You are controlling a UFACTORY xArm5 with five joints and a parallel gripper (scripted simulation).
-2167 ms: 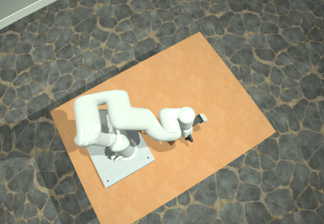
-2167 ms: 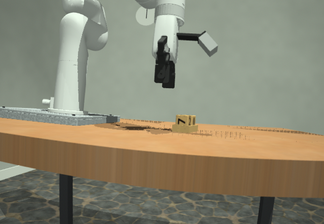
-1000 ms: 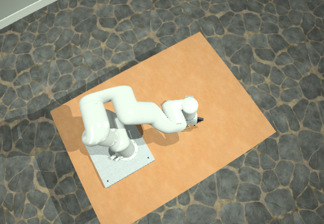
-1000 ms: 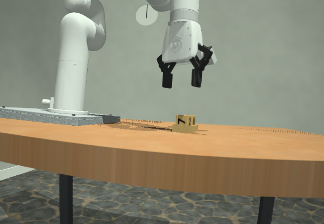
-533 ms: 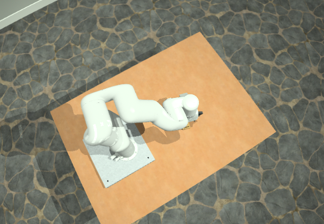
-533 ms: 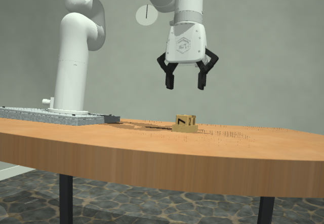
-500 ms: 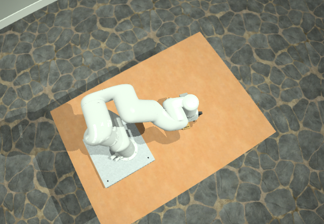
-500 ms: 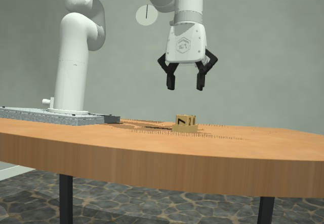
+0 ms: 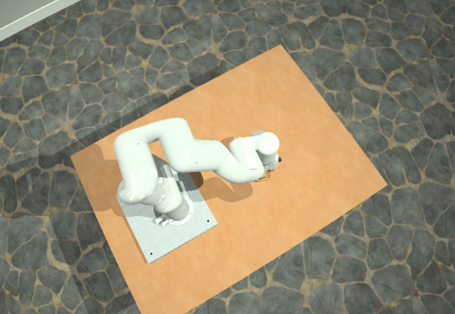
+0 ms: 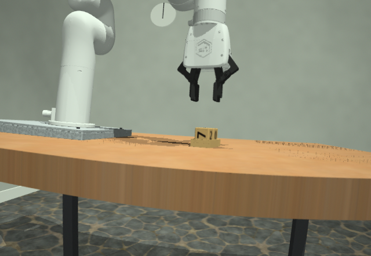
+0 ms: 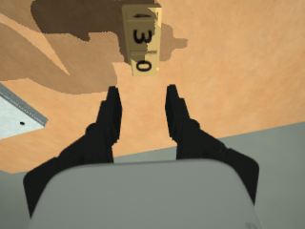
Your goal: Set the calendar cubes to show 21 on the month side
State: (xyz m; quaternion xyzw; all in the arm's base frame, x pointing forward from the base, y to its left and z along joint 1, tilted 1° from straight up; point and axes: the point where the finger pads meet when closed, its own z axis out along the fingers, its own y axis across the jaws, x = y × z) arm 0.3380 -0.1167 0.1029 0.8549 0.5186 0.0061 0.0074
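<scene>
Now: hand 11 cm above the wooden calendar tray, 1 cm to the right of it and 1 cm short of it.
</scene>
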